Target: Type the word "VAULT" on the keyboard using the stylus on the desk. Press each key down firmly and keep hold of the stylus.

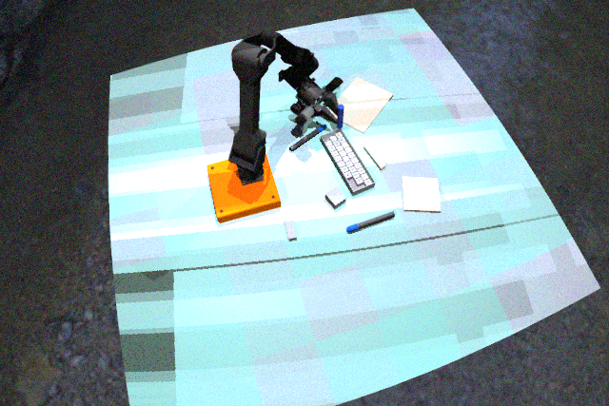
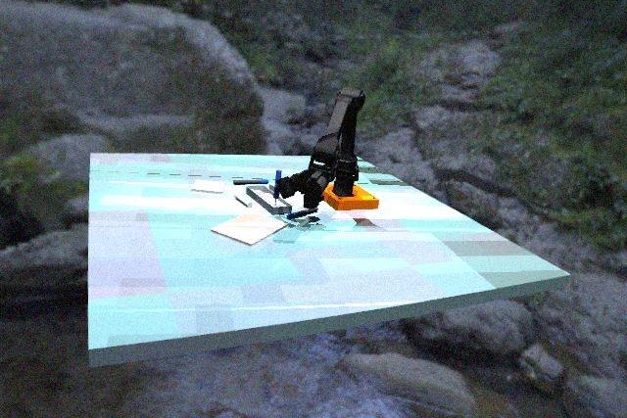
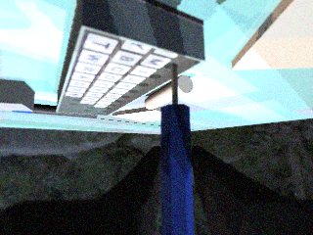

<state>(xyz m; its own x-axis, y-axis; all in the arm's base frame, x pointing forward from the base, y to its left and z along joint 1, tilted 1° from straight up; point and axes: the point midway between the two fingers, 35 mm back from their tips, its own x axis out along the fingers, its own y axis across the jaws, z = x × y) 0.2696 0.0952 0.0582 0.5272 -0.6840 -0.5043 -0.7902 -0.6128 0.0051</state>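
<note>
The white cylinder is 100 mm to the right of my gripper tip, 80 mm ahead of it and 70 mm below it. From my gripper tip the other things lie so: tan sheet (110 mm to the left, 110 mm ahead, 80 mm below); then grey cube (200 mm to the right, 80 mm behind, 70 mm below); then stylus (10 mm below).
</note>
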